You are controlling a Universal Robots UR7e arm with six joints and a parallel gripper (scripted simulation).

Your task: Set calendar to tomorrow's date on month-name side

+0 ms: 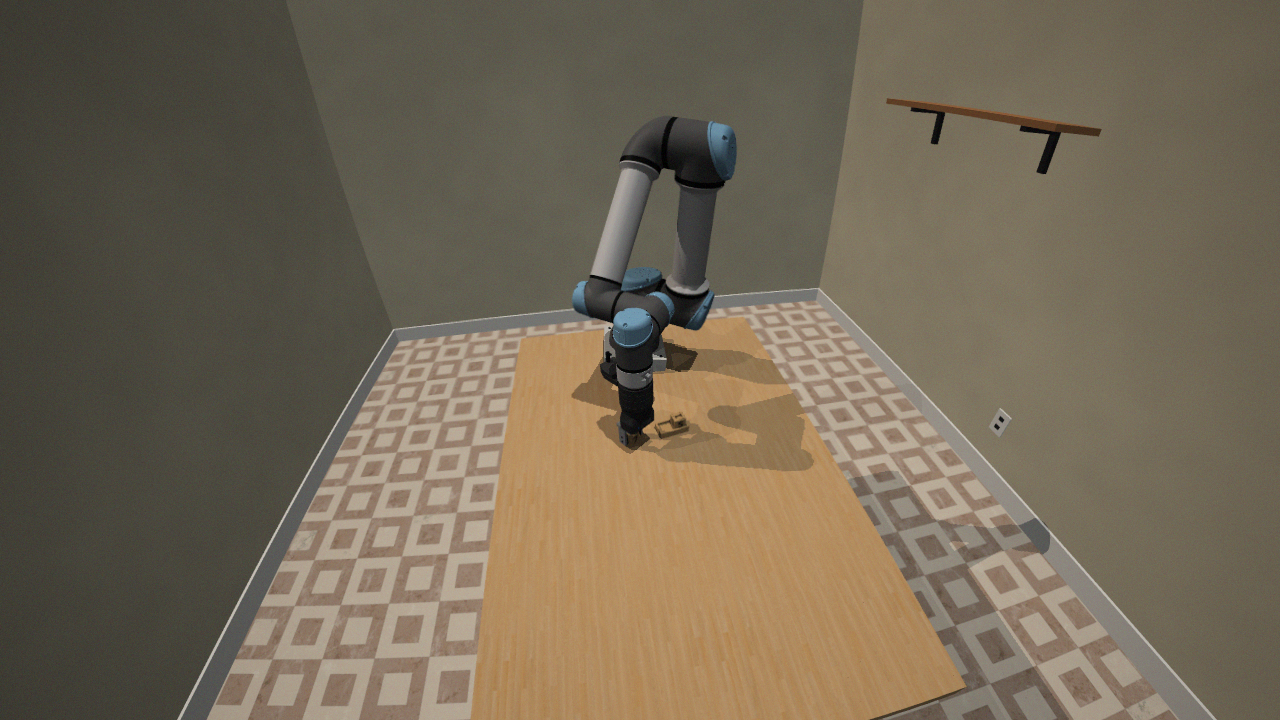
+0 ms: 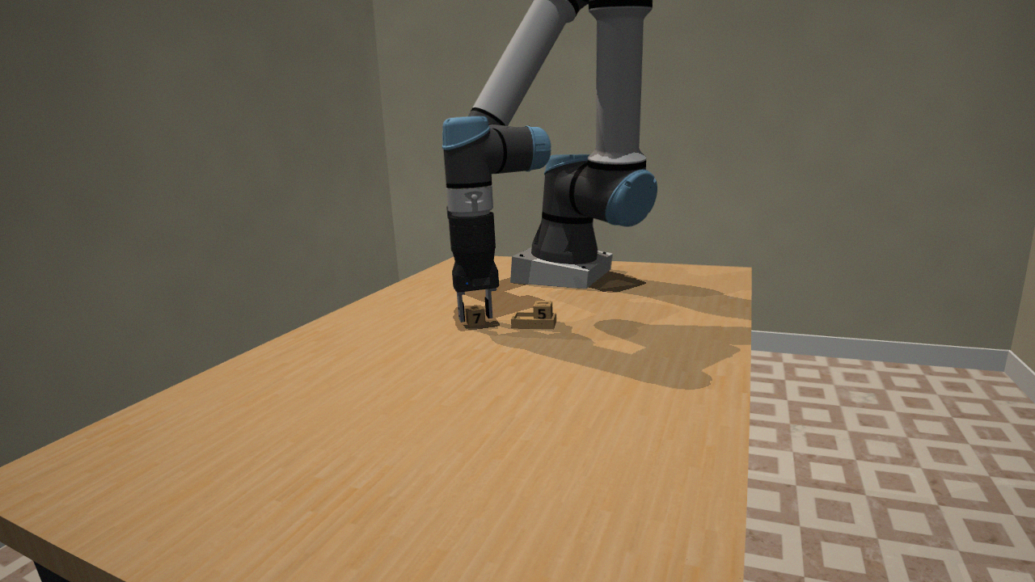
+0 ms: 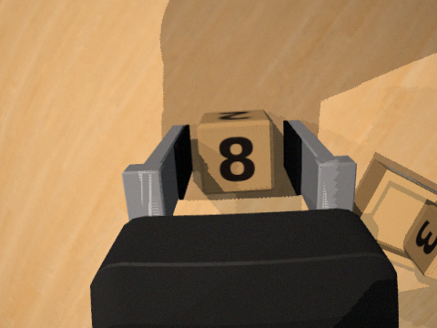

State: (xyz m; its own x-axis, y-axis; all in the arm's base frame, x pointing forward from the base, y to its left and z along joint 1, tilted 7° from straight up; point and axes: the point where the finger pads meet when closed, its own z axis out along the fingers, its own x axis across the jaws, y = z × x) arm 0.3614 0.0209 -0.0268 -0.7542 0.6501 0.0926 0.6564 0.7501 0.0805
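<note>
My gripper is now 50 mm past the wooden digit cube and 110 mm to the right of it. Also, from my hand: wooden tray: 40 mm behind, 100 mm to the left, 20 mm below.
</note>
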